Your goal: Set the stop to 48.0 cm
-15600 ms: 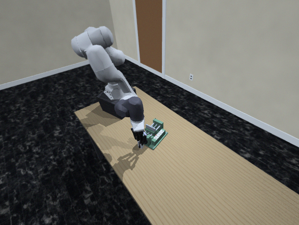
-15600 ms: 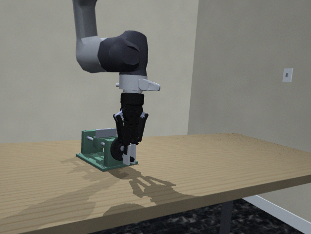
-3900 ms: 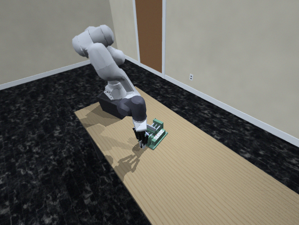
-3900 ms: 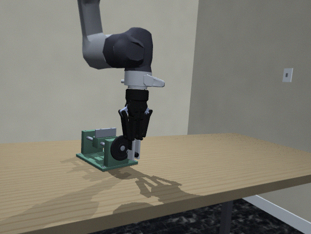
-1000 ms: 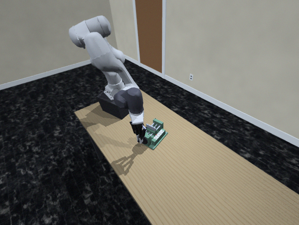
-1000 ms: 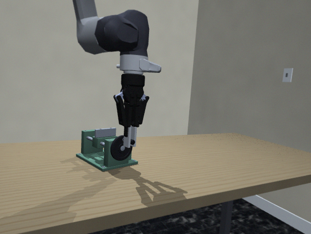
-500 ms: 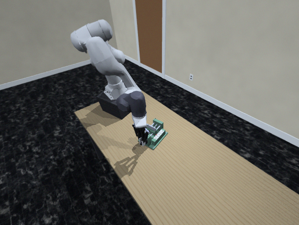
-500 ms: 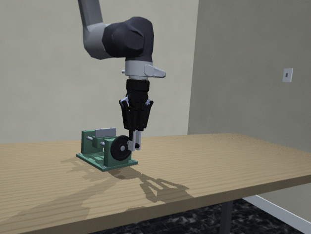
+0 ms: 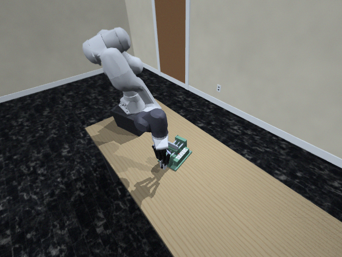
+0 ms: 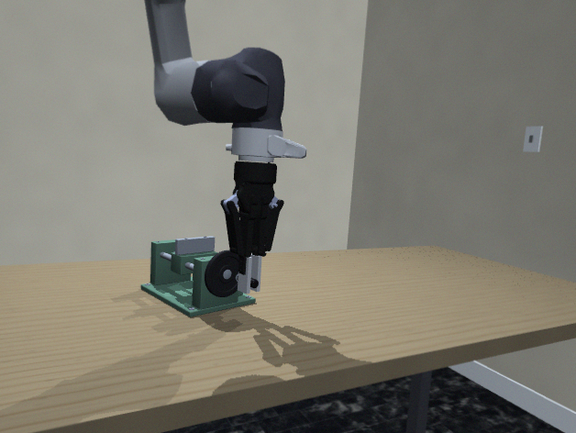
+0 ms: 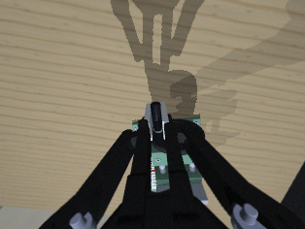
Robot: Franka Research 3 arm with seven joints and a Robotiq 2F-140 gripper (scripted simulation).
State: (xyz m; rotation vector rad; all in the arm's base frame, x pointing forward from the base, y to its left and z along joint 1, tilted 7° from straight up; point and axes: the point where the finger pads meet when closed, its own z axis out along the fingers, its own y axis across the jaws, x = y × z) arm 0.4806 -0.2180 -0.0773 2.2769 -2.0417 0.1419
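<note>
The black handwheel is 1 cm behind my hand, 2 cm to the left of it and 1 cm below it. Also, from my hand: stop block (3 cm behind, 14 cm to the left, 1 cm above).
</note>
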